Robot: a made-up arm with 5 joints.
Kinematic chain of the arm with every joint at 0, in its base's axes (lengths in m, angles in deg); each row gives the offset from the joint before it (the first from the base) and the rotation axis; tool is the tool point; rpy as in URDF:
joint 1: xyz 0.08 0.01 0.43 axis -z
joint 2: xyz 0.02 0 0.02 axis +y
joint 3: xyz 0.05 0 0.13 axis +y
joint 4: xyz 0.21 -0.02 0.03 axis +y
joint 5: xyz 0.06 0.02 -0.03 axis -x
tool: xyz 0 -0.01 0.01 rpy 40.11 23.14 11.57
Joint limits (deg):
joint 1: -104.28..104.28
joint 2: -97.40..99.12
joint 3: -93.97..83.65
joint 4: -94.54..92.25
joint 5: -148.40..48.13
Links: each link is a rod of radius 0.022 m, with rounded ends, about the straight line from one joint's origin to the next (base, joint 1, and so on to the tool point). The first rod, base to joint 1, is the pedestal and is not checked.
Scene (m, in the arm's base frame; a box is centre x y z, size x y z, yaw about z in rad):
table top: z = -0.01
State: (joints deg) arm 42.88 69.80 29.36 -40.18 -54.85
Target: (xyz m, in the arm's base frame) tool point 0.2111 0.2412 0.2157
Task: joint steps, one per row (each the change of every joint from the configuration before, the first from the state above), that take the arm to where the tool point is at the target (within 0.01 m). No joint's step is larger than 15 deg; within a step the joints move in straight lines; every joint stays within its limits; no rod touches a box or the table.
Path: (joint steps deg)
1: -13.29 -1.35 -1.43 -0.34 -0.08
2: -13.29 -1.34 -1.43 -0.34 -0.09
3: -13.29 -1.35 -1.44 -0.33 -0.08
4: -13.29 -1.35 -1.43 -0.34 -0.08
5: -13.29 -1.35 -1.43 -0.34 -0.08
6: -13.29 -1.34 -1.43 -0.34 -0.09
7: -13.29 -1.35 -1.44 -0.34 -0.08
8: -13.29 -1.35 -1.43 -0.33 -0.08

